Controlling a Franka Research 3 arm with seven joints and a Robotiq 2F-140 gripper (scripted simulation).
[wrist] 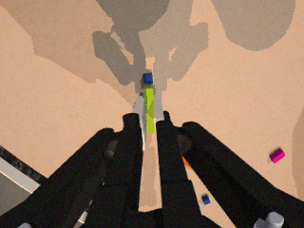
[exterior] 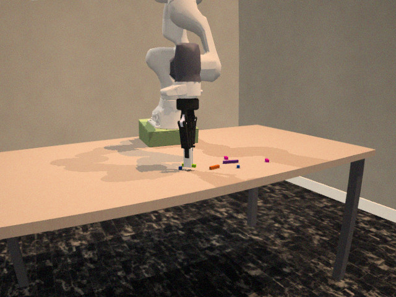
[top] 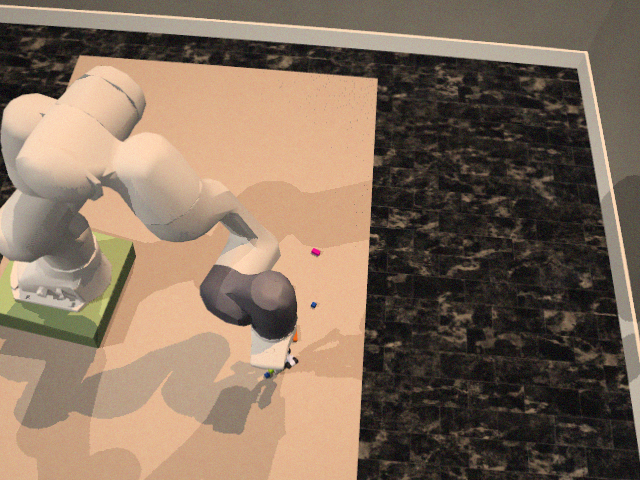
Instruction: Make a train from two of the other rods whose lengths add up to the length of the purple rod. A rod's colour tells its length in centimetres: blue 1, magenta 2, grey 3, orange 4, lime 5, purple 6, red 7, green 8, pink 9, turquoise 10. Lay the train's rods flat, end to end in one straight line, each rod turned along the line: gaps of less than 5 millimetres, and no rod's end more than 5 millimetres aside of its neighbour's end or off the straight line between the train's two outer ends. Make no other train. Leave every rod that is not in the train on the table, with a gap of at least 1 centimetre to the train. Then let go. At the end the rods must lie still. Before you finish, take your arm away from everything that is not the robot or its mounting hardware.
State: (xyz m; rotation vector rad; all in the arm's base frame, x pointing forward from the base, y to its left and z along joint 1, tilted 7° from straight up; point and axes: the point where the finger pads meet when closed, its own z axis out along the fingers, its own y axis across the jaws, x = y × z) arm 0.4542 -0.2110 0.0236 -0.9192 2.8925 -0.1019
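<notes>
Now: the orange rod 4 cm ahead of my hand, 8 cm to the left of it and 4 cm below it. Round my hand: purple rod: 2 cm ahead, 18 cm to the left, 4 cm below; then lime rod: 3 cm below.
</notes>
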